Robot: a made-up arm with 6 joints.
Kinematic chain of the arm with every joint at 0, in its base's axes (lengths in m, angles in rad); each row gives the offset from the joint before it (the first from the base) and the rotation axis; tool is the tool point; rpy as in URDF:
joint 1: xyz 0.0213 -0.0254 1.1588 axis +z
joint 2: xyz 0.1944 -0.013 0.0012 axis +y
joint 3: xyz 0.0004 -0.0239 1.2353 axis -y
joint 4: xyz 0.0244 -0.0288 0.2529 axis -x
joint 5: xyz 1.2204 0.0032 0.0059 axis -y
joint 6: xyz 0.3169 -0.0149 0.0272 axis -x
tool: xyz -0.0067 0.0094 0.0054 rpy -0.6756 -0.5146 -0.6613
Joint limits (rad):
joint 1: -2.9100..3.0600
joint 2: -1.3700..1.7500
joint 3: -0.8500..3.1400
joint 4: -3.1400..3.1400
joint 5: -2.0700..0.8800
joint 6: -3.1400..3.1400
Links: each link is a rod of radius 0.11 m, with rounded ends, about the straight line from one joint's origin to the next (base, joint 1, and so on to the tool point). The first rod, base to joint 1, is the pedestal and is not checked.
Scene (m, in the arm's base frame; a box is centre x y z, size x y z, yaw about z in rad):
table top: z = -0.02
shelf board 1: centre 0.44 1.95 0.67 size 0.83 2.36 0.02 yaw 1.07
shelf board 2: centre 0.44 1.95 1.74 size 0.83 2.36 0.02 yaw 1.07
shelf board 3: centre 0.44 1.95 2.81 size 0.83 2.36 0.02 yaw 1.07
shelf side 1: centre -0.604 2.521 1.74 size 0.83 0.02 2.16 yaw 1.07
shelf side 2: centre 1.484 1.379 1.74 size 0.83 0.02 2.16 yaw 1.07
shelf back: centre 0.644 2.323 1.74 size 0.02 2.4 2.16 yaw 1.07
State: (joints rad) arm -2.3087 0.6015 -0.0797 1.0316 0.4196 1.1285
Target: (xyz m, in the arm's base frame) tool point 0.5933 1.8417 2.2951
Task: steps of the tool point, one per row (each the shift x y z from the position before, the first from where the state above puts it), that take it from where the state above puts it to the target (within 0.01 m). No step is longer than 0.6 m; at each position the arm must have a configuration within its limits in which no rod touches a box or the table.
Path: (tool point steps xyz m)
1: 0.0517 -0.1774 0.5193
2: 0.1652 -0.0383 0.5378
3: 0.2507 0.1177 0.5000
4: 0.2977 0.2698 0.4101
5: 0.3027 0.3976 0.2775
6: 0.2693 0.4838 0.1174
7: 0.2062 0.5152 -0.0528
8: 0.1274 0.4862 -0.2143
9: 0.0481 0.4010 -0.3496
10: -0.0177 0.2691 -0.4436
11: -0.0586 0.1084 -0.4868
12: 0.1072 0.2800 0.0685
13: 0.1419 0.2616 -0.0011
14: 0.1703 0.2244 -0.0674

